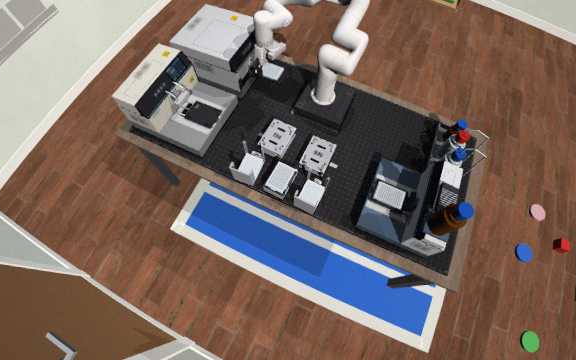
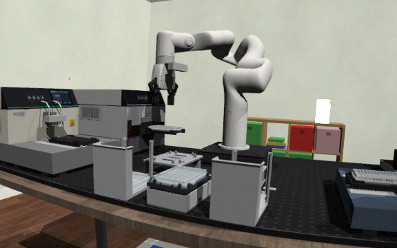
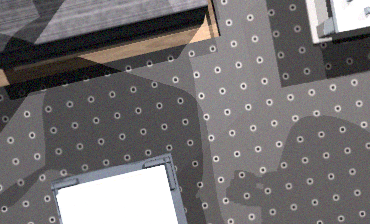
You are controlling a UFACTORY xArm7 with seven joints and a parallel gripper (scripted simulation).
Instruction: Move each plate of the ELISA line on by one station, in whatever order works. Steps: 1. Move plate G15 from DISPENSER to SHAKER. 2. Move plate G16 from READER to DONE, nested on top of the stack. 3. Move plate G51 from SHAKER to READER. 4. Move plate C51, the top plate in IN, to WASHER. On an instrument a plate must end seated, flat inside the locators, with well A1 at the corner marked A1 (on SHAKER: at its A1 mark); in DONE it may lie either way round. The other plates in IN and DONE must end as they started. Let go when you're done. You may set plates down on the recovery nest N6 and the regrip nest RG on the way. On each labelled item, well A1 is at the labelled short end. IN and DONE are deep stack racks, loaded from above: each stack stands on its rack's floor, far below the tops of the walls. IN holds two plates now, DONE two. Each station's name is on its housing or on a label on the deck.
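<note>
Now: the reader's dark tray 9 cm behind my hand, 3 cm to the right of it and 12 cm below it. Round my hand: washer (28 cm ahead, 46 cm to the right, 12 cm below); washer nest (28 cm ahead, 21 cm to the right, 14 cm below); DONE label (33 cm ahead, 10 cm to the left, 22 cm below).
</note>
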